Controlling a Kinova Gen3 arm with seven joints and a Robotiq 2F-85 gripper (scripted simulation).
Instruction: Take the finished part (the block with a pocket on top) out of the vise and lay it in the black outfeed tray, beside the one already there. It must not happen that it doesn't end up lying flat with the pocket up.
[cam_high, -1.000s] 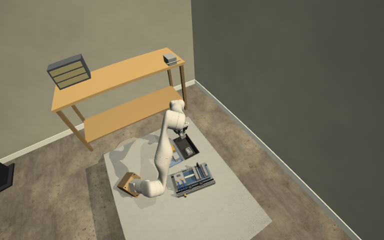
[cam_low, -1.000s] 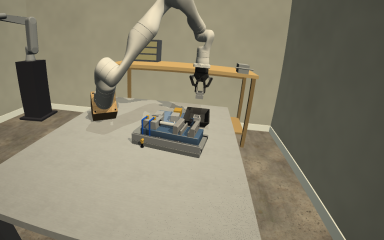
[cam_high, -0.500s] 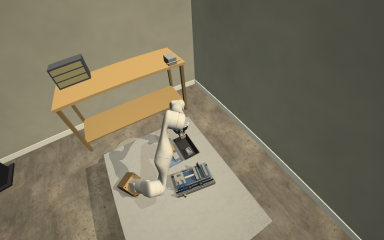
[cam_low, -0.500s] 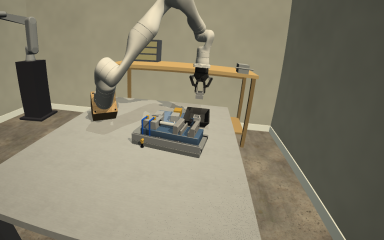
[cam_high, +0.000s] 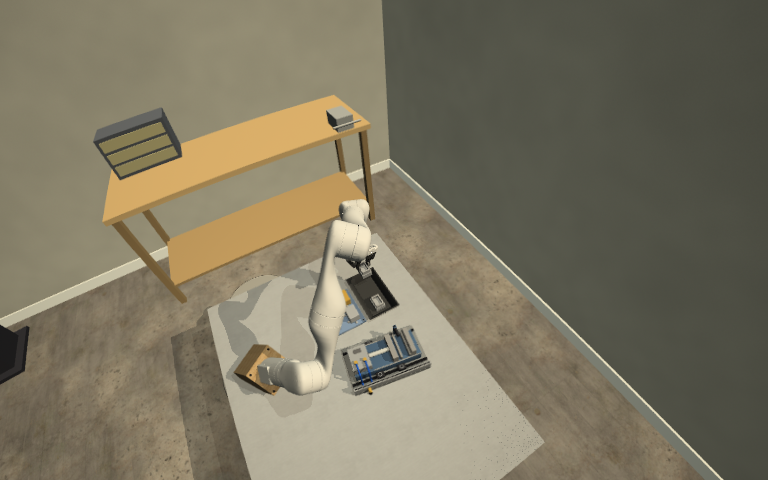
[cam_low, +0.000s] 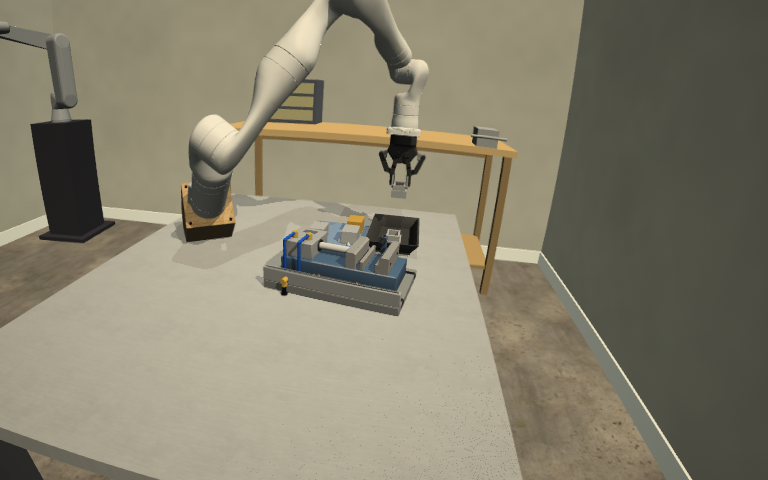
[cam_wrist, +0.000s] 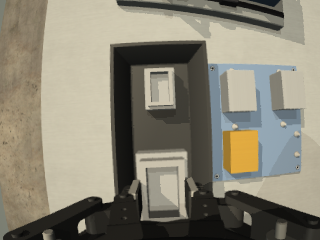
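My gripper is now 120 mm past the orange block and 140 mm above it. From my hand the other things lie so: blue plate (170 mm behind, 40 mm to the right, 160 mm below).
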